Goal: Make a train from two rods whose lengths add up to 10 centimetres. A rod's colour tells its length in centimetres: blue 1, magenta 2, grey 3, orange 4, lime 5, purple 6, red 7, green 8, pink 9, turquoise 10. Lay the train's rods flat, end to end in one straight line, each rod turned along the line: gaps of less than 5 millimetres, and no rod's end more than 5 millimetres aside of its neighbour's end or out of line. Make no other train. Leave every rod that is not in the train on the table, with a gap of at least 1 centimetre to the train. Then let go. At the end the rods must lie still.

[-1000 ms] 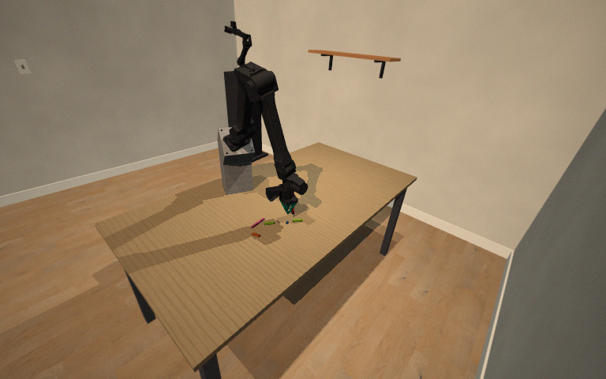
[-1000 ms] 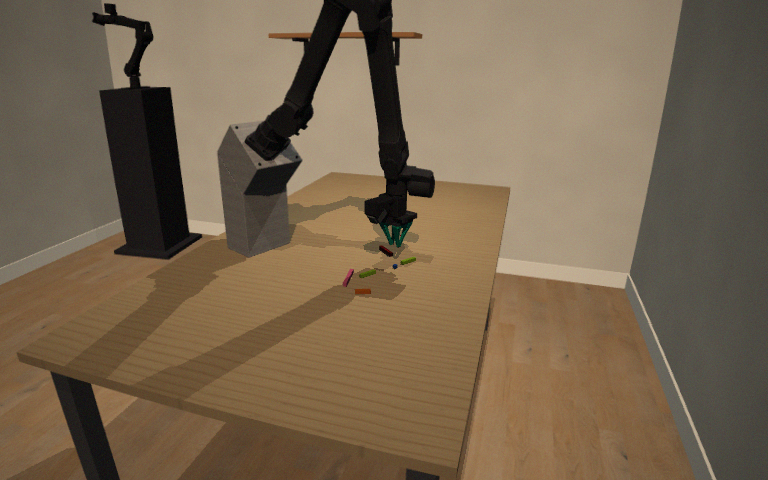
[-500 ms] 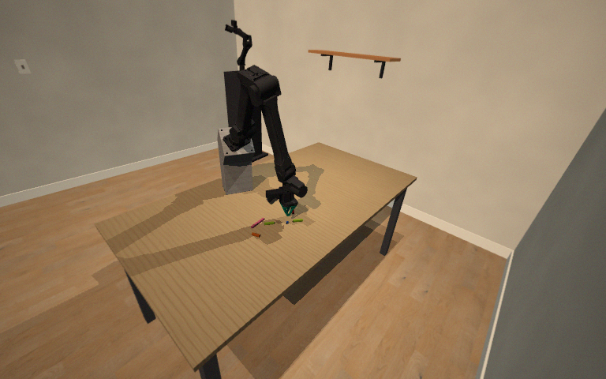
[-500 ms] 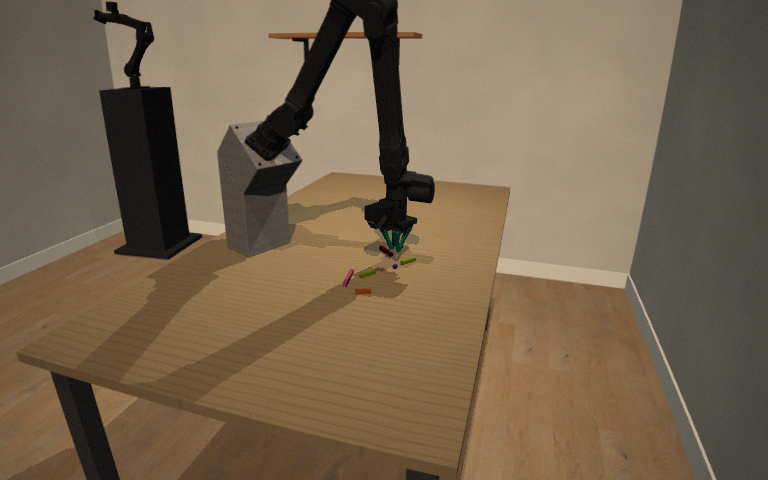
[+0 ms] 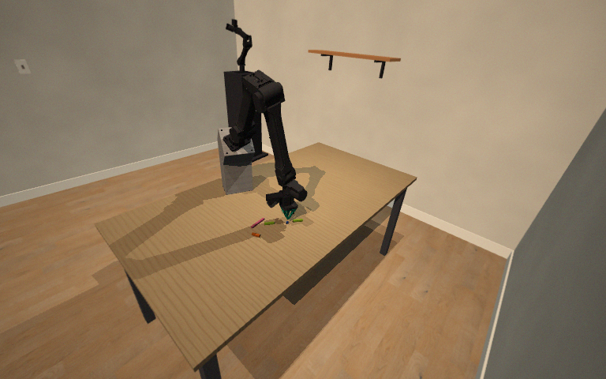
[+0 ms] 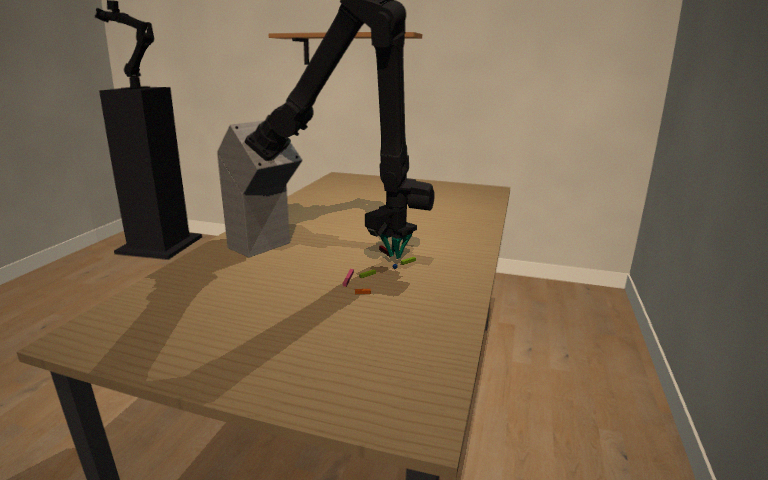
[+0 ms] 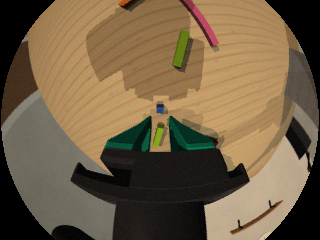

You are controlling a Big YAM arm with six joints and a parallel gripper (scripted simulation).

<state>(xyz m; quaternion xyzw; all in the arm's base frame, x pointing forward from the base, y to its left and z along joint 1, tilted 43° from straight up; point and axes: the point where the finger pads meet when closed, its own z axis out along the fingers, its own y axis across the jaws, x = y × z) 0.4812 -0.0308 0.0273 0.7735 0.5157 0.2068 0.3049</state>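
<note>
My gripper is now 4 cm above the blue rod. Round my hand: pink rod 11 cm behind, 10 cm to the right, 4 cm below; orange rod 17 cm to the right, 6 cm behind, 4 cm below; red rod 11 cm to the left, 5 cm behind, 4 cm below.
</note>
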